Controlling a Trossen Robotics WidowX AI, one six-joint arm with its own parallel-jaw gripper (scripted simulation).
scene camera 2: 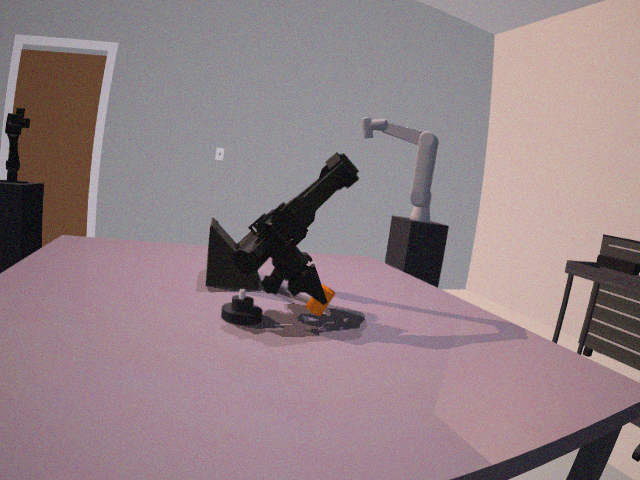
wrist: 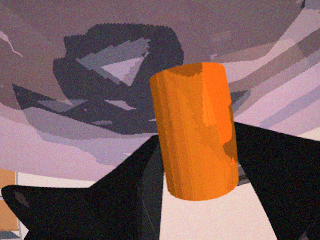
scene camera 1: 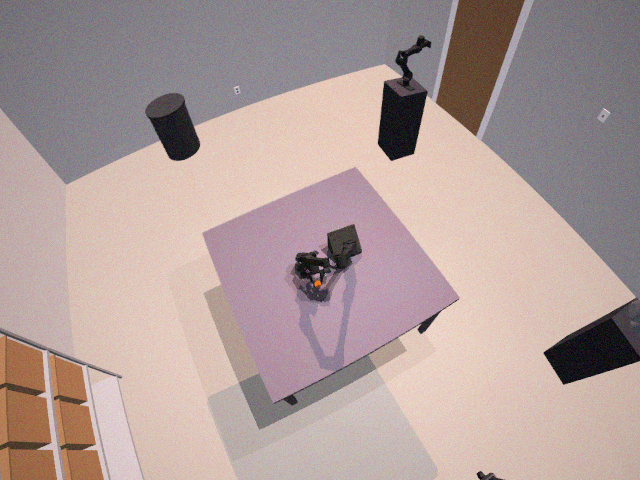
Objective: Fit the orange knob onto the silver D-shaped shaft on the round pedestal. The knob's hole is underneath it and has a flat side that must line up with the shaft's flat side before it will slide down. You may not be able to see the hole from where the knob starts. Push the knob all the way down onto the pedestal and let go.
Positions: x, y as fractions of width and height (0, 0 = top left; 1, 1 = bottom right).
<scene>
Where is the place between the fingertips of my gripper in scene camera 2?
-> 0.51, 0.63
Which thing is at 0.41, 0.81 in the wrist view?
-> My gripper.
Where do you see an orange knob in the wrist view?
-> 0.60, 0.46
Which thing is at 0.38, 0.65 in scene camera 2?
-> A round black pedestal.
</scene>
